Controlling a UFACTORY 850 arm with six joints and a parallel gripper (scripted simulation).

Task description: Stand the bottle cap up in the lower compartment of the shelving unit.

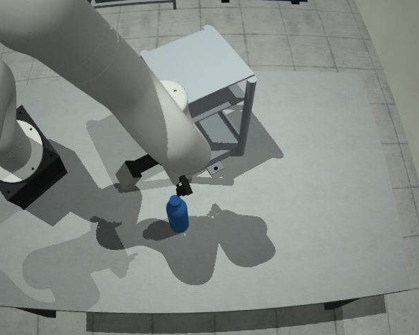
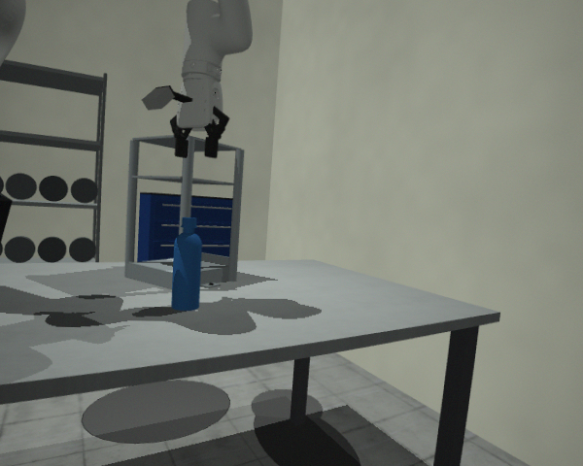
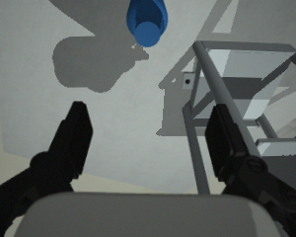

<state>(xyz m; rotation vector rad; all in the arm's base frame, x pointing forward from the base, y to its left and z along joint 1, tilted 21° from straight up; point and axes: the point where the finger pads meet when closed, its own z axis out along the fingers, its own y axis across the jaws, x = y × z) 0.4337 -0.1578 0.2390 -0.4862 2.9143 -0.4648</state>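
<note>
The blue bottle lies 21 cm below my hand and 1 cm behind it. Round my hand: grey shelving unit 28 cm to the left, 14 cm below, 11 cm ahead.
</note>
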